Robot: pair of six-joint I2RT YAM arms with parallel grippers.
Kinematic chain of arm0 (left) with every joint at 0, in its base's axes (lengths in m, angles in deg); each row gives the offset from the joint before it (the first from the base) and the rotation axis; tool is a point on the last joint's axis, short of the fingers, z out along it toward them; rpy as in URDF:
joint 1: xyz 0 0 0.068 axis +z
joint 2: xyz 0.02 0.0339 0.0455 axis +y
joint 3: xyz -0.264 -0.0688 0 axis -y
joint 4: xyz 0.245 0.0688 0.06 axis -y
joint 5: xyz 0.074 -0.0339 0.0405 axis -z
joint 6: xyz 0.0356 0 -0.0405 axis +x
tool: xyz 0 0 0 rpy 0 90 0
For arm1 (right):
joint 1: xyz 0 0 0.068 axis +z
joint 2: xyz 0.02 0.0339 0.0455 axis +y
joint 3: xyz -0.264 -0.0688 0 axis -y
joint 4: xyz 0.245 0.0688 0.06 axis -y
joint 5: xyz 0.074 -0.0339 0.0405 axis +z
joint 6: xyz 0.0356 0 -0.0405 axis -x
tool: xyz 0 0 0 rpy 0 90 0
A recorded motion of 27 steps. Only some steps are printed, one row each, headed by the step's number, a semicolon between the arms.
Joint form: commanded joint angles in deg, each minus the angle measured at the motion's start. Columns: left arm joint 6, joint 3, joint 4, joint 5, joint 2, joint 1; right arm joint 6, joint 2, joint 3, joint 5, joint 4, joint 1.
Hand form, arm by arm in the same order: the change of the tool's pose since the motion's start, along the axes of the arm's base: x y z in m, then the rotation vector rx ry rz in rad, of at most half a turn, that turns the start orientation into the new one. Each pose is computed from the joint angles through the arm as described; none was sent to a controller.
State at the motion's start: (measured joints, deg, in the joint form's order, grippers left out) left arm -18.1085 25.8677 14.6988 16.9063 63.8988 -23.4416; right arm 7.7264 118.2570 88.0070 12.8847 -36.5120 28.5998
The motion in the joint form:
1: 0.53 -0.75 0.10 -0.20 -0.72 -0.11; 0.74 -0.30 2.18 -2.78 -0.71 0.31
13: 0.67 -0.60 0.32 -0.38 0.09 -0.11; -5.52 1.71 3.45 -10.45 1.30 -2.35
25: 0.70 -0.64 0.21 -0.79 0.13 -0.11; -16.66 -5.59 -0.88 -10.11 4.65 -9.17
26: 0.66 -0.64 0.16 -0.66 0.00 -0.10; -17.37 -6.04 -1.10 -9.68 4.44 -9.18
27: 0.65 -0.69 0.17 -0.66 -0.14 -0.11; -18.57 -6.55 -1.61 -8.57 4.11 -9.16
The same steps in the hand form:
1: -0.0028 0.0009 -0.0015 0.0072 -0.0074 -0.0022; 0.0039 0.0029 0.0122 -0.0273 -0.0531 -0.0029
13: -0.0011 0.0002 -0.0032 0.0131 -0.0023 -0.0003; 0.0243 -0.0148 0.0052 -0.0930 -0.0934 -0.2041
25: -0.0011 0.0005 -0.0038 0.0174 -0.0007 0.0060; 0.0293 -0.0688 0.0388 0.0318 -0.1203 -0.4969
26: -0.0013 0.0006 -0.0034 0.0155 -0.0012 0.0044; 0.0276 -0.0692 0.0406 0.0422 -0.1129 -0.5043
27: -0.0017 0.0007 -0.0032 0.0147 -0.0027 0.0043; 0.0247 -0.0693 0.0412 0.0609 -0.0916 -0.5127

